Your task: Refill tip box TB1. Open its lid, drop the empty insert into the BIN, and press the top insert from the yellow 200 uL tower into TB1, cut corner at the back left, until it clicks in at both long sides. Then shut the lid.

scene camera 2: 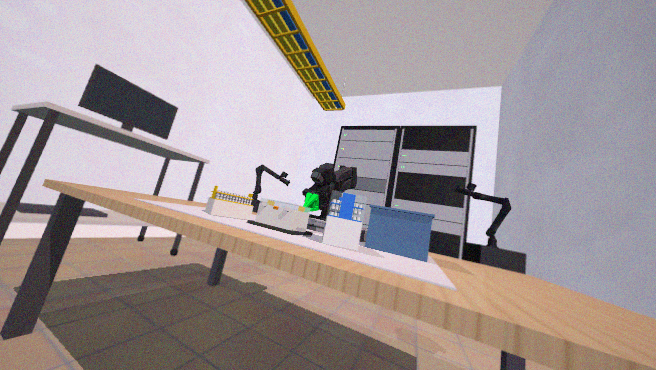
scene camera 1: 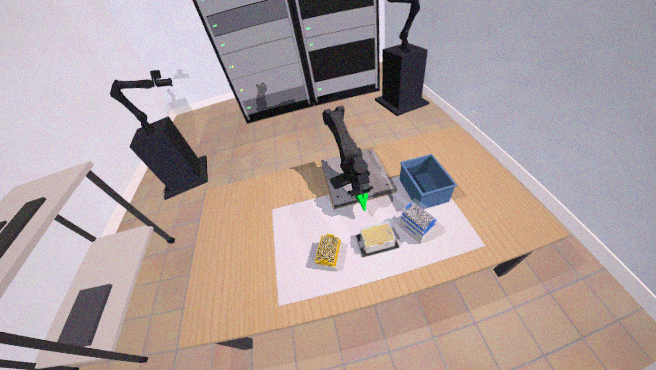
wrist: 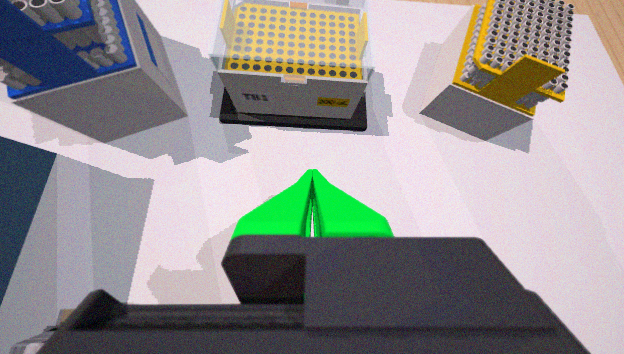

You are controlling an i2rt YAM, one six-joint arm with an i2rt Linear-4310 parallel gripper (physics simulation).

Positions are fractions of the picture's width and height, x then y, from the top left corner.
My gripper (wrist: 0.50, 0.50) is shut and holds nothing. Also in view: a clear lid (wrist: 0.47, 0.13), a blue bin (scene camera 2: 0.62, 0.63) and a yellow insert tower (scene camera 2: 0.33, 0.56).
The blue bin also shows in scene camera 1 (scene camera 1: 0.65, 0.48) and in the wrist view (wrist: 0.05, 0.47).
